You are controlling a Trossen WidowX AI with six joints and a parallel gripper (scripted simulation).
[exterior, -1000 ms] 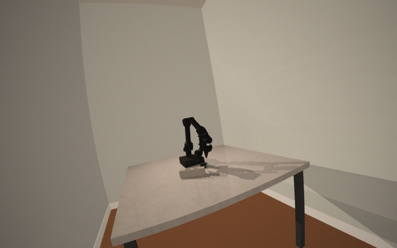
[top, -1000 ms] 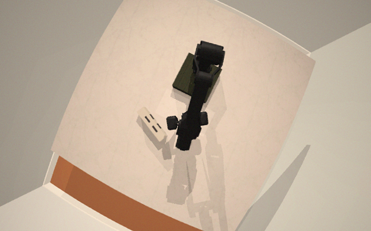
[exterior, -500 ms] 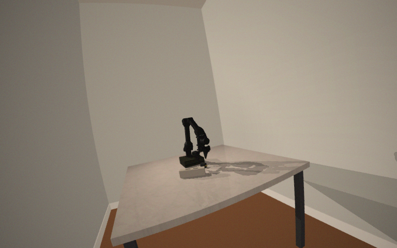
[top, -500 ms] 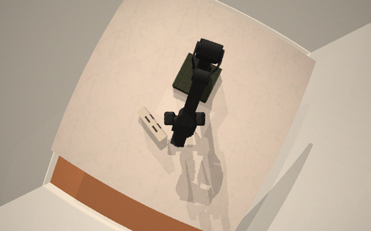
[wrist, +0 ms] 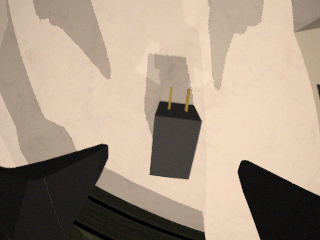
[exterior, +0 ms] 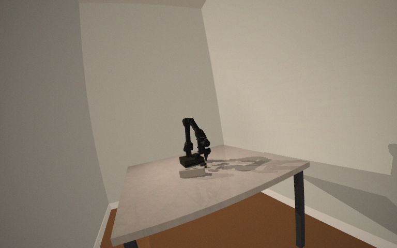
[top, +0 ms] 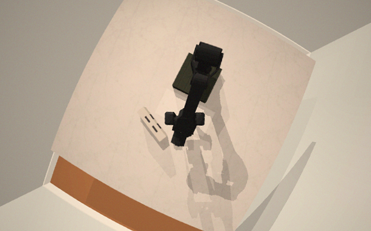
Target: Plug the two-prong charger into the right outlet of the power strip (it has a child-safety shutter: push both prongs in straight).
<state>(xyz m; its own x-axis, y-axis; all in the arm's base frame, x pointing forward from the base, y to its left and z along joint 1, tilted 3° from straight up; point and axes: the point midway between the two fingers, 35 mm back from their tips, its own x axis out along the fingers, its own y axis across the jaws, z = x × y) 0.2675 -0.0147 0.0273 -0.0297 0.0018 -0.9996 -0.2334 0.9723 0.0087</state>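
My gripper tip is 20 mm short of the two-prong charger, 10 mm to the right of it and 30 mm above it.
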